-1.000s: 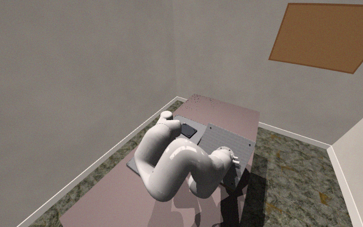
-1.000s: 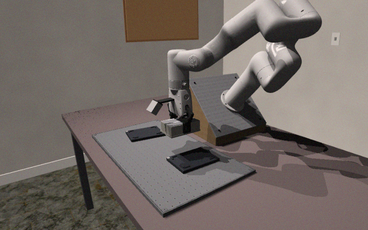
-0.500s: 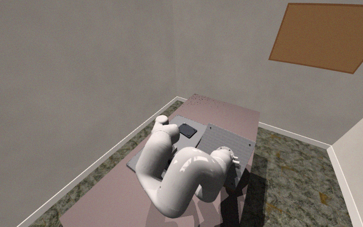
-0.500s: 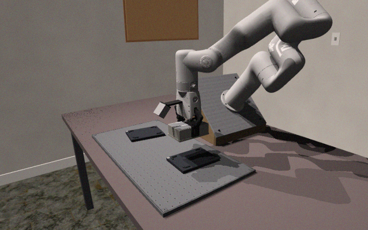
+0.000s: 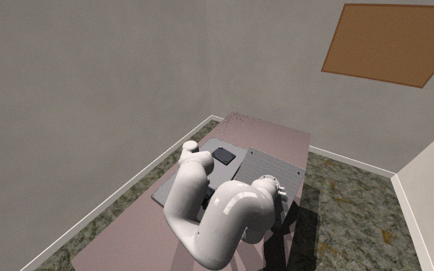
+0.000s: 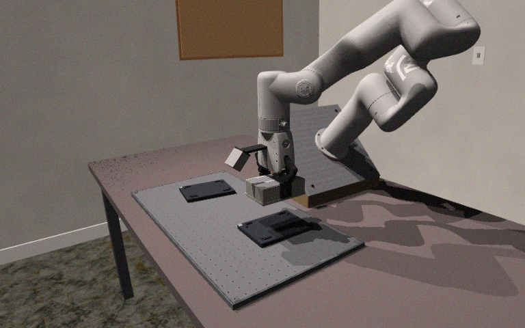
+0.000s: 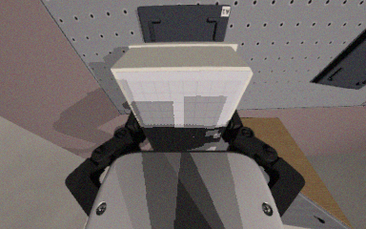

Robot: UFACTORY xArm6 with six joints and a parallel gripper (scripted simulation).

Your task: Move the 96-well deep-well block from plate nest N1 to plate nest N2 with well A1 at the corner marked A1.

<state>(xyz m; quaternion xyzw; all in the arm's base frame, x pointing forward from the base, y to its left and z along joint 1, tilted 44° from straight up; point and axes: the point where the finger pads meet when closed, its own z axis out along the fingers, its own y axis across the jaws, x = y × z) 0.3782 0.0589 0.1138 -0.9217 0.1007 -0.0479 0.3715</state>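
Now: hand right at the white deep-well block.
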